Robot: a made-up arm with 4 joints.
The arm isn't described. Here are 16 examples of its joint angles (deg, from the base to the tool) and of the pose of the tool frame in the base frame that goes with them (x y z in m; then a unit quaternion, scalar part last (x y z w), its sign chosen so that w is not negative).
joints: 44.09 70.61 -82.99 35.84
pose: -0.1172 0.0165 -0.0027 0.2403 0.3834 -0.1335 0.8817
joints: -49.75 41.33 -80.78 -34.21
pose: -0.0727 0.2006 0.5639 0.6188 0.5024 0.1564 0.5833
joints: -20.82 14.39 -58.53 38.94
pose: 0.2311 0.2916 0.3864 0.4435 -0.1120 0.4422 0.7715
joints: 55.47 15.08 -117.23 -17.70
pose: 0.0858 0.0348 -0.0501 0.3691 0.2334 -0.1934 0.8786
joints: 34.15 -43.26 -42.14 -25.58
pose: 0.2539 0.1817 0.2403 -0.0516 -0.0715 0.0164 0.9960
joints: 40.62 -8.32 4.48 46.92
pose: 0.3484 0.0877 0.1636 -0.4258 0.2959 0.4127 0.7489
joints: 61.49 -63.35 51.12 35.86
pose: 0.2869 0.2500 0.2781 -0.8788 0.0371 0.1005 0.4650
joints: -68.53 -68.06 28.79 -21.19
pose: -0.0070 -0.1843 0.7614 0.3739 -0.2534 -0.3920 0.8015
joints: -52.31 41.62 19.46 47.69
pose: 0.1346 0.2003 0.5408 0.0374 0.0999 0.7300 0.6751
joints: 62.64 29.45 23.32 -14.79
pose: 0.1193 -0.0119 0.1043 -0.7198 0.5133 -0.1527 0.4417
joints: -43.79 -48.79 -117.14 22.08
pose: 0.2020 0.1252 0.8915 0.6625 -0.6235 0.3927 0.1346
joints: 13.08 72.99 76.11 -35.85
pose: 0.0347 0.2435 0.2964 -0.8359 0.4041 0.2020 0.3117
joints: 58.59 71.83 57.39 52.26
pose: 0.0175 -0.1239 0.0293 -0.1988 0.9440 0.2506 0.0807
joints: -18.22 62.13 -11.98 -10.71
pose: -0.0146 0.1597 0.3772 -0.0489 0.5878 0.2012 0.7820
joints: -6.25 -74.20 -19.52 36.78
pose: 0.2450 0.1457 0.7432 -0.1332 -0.5797 0.3042 0.7441
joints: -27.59 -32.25 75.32 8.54
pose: 0.1324 0.1000 0.7648 -0.4906 0.0149 -0.1287 0.8617
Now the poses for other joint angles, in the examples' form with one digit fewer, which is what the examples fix.
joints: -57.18 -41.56 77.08 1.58
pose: 0.026 -0.113 0.835 -0.216 -0.046 -0.250 0.943
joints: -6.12 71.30 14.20 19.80
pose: 0.026 0.145 0.275 -0.156 0.646 0.427 0.613
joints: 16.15 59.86 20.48 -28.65
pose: 0.039 0.166 0.278 -0.539 0.605 -0.029 0.586
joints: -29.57 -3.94 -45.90 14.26
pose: 0.226 0.222 0.513 0.400 -0.124 0.333 0.845
